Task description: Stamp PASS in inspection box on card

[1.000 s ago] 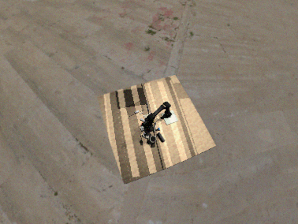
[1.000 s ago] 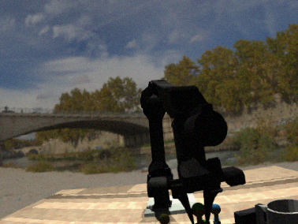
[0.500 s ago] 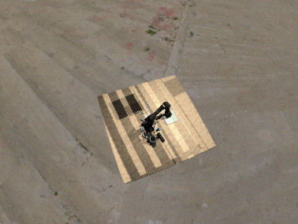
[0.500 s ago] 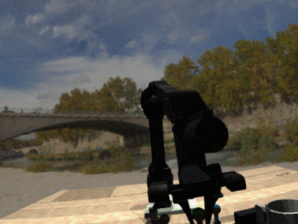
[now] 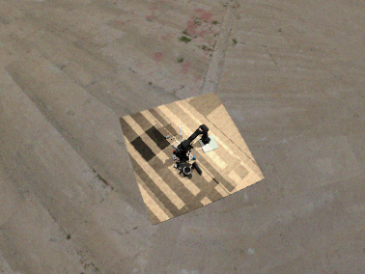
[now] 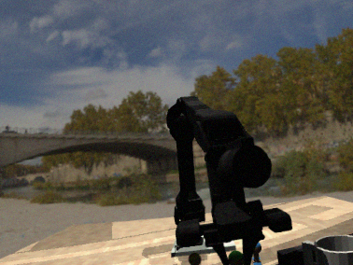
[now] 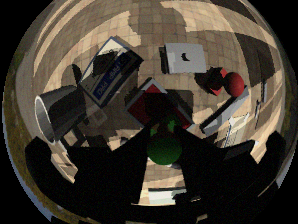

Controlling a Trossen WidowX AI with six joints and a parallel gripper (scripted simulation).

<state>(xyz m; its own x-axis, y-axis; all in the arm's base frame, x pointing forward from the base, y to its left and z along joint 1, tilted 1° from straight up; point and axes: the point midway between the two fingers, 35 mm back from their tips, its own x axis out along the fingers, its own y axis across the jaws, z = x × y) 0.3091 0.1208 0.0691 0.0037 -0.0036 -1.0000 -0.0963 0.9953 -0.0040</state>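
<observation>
Now: gripper tip 50 mm above the red ink pad. Round my gripper tip: red-topped stamp 80 mm to the right, 60 mm ahead, 30 mm below; yellow-knobbed stamp 80 mm to the right, 80 mm behind, 30 mm below; green-topped stamp right at my gripper tip.
</observation>
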